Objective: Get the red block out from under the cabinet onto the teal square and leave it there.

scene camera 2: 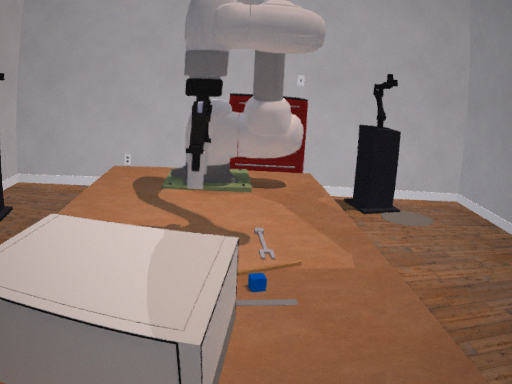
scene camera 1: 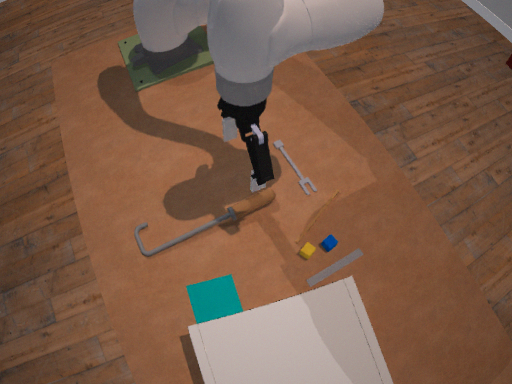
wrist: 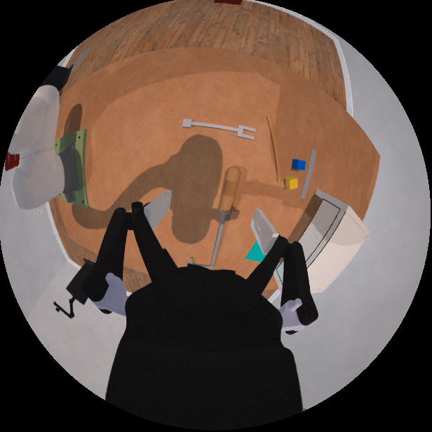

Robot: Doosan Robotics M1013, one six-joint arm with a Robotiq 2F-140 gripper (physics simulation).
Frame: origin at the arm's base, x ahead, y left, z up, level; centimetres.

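Seen in the pictures: gripper, fingertip midpoint: (scene camera 2: 197, 180) (scene camera 1: 243, 162); arm's base, origin of the base link: (scene camera 2: 207, 177) (scene camera 1: 167, 50).
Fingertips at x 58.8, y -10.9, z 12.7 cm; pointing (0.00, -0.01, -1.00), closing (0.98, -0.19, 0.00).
Offsets run from my fingertips to a thing's top centre. "pt": to the spot under its first point.
The red block does not show in any view. The white cabinet {dx +39.2, dy -17.5, dz -0.4 cm} (scene camera 1: 280, 340) (scene camera 2: 100, 270) (wrist: 345, 250) stands on the table. The teal square {pt dx +16.8, dy -19.9, dz -13.9 cm} (scene camera 1: 215, 298) (wrist: 255, 252) lies flat beside the cabinet's corner; a finger partly covers it in the wrist view. A hook tool with a grey rod and wooden handle {dx +3.8, dy -1.1, dz -10.3 cm} (scene camera 1: 252, 204) (wrist: 230, 190) lies on the table, its hook end on the side away from the blue block. My gripper (scene camera 1: 244, 157) (scene camera 2: 196, 172) (wrist: 212, 208) is open and empty, pointing down above the table near the hook tool's handle.
A yellow block {dx +20.3, dy +2.6, dz -11.4 cm} (scene camera 1: 307, 250) (wrist: 291, 183) and a blue block {dx +22.0, dy +7.8, dz -11.4 cm} (scene camera 1: 329, 243) (scene camera 2: 257, 282) (wrist: 299, 164) lie near the cabinet, between a thin wooden stick {dx +14.9, dy +10.7, dz -13.2 cm} (scene camera 1: 318, 216) (wrist: 273, 150) and a flat grey bar {dx +27.1, dy +5.6, dz -13.8 cm} (scene camera 1: 335, 267) (scene camera 2: 267, 302) (wrist: 309, 174). A grey fork-ended tool {dx +1.0, dy +14.6, dz -13.1 cm} (scene camera 1: 292, 162) (scene camera 2: 263, 242) (wrist: 217, 127) lies farther off.
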